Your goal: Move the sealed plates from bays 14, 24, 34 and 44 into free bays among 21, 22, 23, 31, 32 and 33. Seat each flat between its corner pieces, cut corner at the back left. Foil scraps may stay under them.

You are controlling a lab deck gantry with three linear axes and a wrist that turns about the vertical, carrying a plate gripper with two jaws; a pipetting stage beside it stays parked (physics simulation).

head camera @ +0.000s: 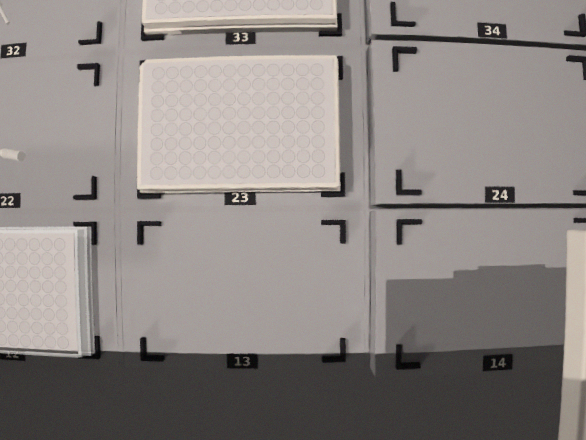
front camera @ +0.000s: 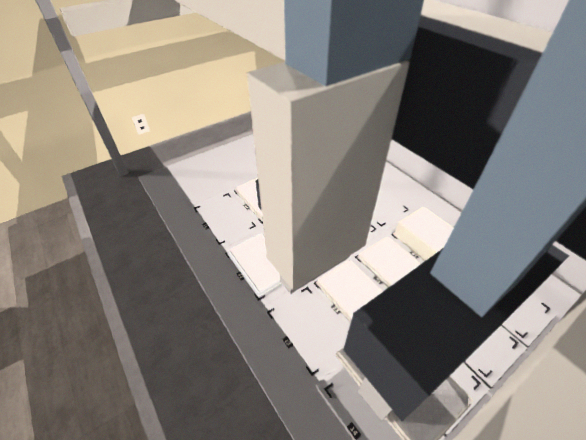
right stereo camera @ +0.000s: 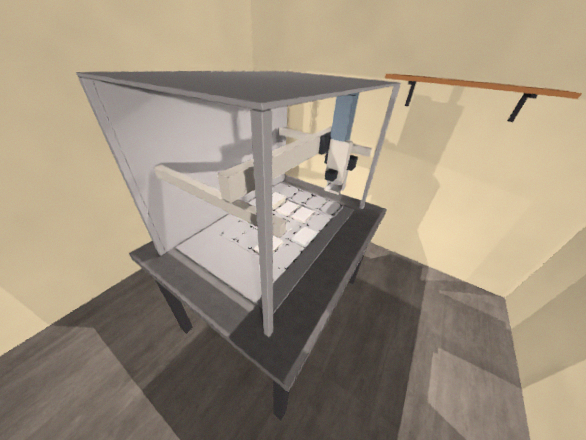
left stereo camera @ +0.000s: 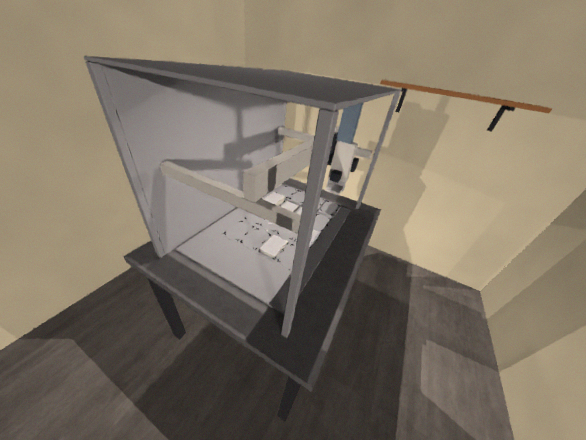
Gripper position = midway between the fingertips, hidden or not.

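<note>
Front camera: my gripper (front camera: 401, 377), a white plate (front camera: 250, 258). Head camera: the plate (head camera: 54, 306).
</note>
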